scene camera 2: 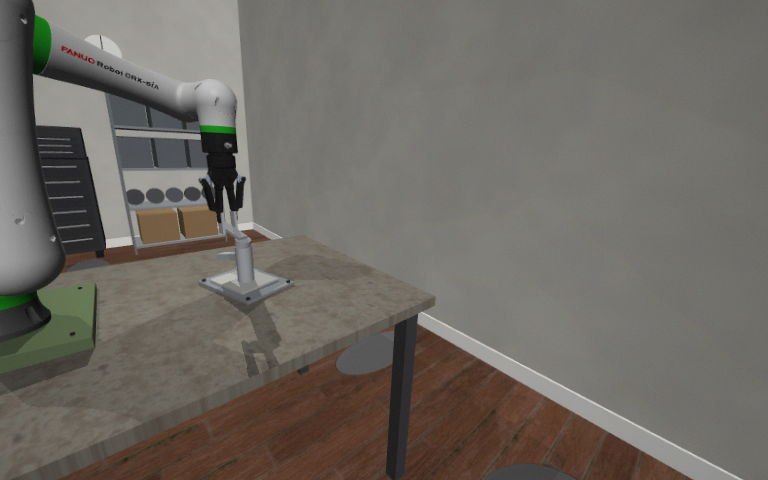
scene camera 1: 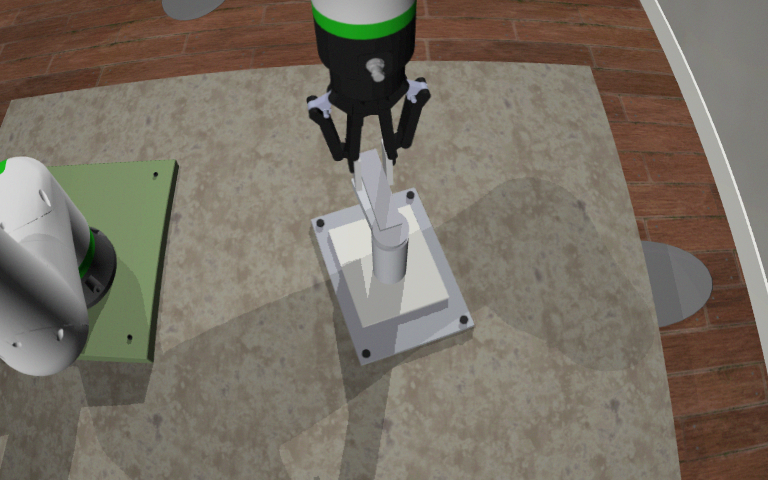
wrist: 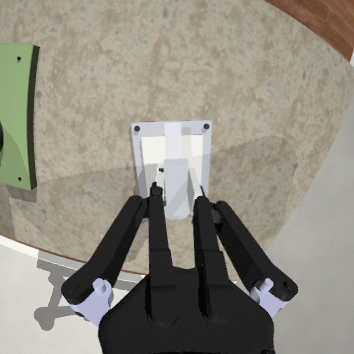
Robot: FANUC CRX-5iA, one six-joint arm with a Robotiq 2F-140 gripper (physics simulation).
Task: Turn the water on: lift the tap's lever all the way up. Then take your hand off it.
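Places are measured from the arm's base along level axes (x up, y left, z back), in centimetres.
Where they show: gripper, between the fingertips: point(scene camera 2: 229, 232) point(scene camera 1: 372, 179) point(wrist: 175, 175); arm's base, origin of its link: point(scene camera 2: 1, 327).
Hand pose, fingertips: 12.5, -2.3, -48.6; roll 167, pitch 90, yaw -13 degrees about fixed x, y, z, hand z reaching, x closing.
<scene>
Things, the pixels of their top centre, and the offset from my fingertips, as dx, dy, dz. "pt": a spot on its surface instead. Level surfaces: height alone.
- grey tap, a spot on its surface: point(scene camera 1: 389, 263) point(scene camera 2: 246, 259) pt -7.0, -8.9, -0.3
- spout, centre of its top: point(scene camera 1: 372, 199) point(wrist: 173, 158) point(scene camera 2: 229, 249) -5.8, +0.4, +0.1
- stone-patterned table, height of its surface: dx -15.7
The grey tap point(scene camera 1: 389, 263) point(scene camera 2: 244, 263) stands upright on its light base plate point(scene camera 1: 416, 337) point(wrist: 152, 127). Its flat lever point(scene camera 1: 374, 183) point(scene camera 2: 235, 230) point(wrist: 176, 172) slopes upward from the top of the column toward the free end. The spout point(scene camera 2: 226, 256) point(wrist: 173, 140) sticks out below the lever on the same side. My gripper point(scene camera 1: 373, 169) point(scene camera 2: 228, 221) point(wrist: 175, 175) points down over the tap and is shut on the lever, with one pale fingertip on each side near its raised end. The fingertips are partly hidden by the lever in scene camera 1.
The tap is on a stone-patterned table point(scene camera 1: 237, 226) point(scene camera 2: 169, 339) point(wrist: 90, 100). The arm's green mounting plate point(scene camera 1: 135, 226) point(scene camera 2: 82, 316) point(wrist: 17, 115) lies to the left. A shelf unit point(scene camera 2: 121, 186) and a dark drawer cabinet point(scene camera 2: 70, 198) stand at the back, and a grey wall point(scene camera 2: 509, 169) rises beyond the table.
</scene>
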